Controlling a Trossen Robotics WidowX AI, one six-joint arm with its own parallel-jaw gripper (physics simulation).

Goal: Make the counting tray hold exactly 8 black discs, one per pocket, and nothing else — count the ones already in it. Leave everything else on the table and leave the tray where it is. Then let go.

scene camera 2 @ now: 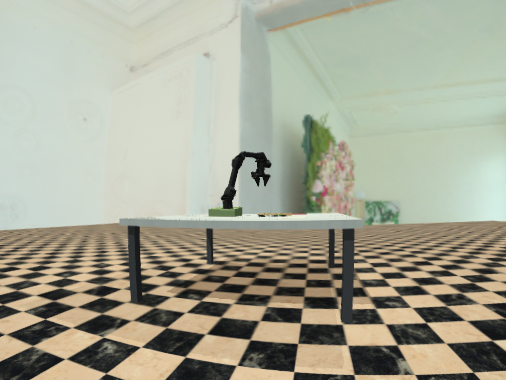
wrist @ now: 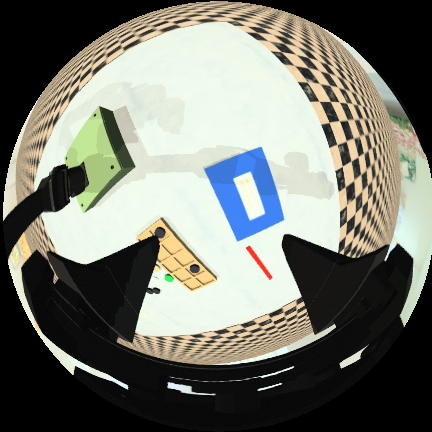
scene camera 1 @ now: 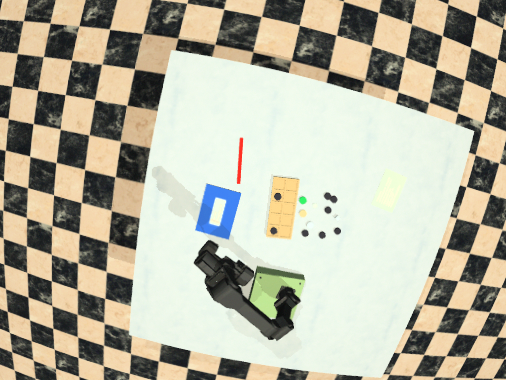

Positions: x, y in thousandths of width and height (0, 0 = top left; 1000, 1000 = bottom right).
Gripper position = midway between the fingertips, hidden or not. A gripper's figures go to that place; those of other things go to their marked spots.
Labels:
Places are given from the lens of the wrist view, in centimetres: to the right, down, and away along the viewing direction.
my gripper (wrist: 513, 559): 0, 2, 10
tan counting tray (wrist: 404, 591): -11, 10, 35

